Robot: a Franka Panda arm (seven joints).
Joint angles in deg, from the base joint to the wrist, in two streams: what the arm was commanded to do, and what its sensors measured. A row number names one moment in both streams.
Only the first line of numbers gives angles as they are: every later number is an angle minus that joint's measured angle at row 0.
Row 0, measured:
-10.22, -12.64, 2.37, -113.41, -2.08, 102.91, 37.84
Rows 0 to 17, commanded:
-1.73, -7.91, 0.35, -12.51, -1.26, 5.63, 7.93
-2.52, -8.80, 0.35, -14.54, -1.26, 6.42, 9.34
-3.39, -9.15, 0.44, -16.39, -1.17, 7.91, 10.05
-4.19, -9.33, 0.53, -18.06, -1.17, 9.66, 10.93
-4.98, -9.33, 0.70, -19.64, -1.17, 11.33, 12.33
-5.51, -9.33, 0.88, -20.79, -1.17, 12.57, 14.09
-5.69, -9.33, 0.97, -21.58, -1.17, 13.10, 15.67
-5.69, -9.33, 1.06, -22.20, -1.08, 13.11, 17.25
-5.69, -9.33, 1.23, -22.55, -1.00, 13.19, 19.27
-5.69, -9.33, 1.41, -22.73, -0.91, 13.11, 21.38
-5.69, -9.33, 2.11, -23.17, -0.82, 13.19, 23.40
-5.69, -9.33, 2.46, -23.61, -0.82, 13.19, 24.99
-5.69, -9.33, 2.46, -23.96, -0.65, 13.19, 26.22
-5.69, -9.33, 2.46, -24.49, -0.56, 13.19, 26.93
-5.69, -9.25, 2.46, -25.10, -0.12, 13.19, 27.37
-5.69, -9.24, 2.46, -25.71, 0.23, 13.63, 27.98
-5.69, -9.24, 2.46, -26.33, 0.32, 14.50, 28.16
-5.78, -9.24, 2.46, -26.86, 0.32, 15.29, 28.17
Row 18, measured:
-5.09, -7.73, 1.72, -23.97, 0.00, 12.33, 26.67
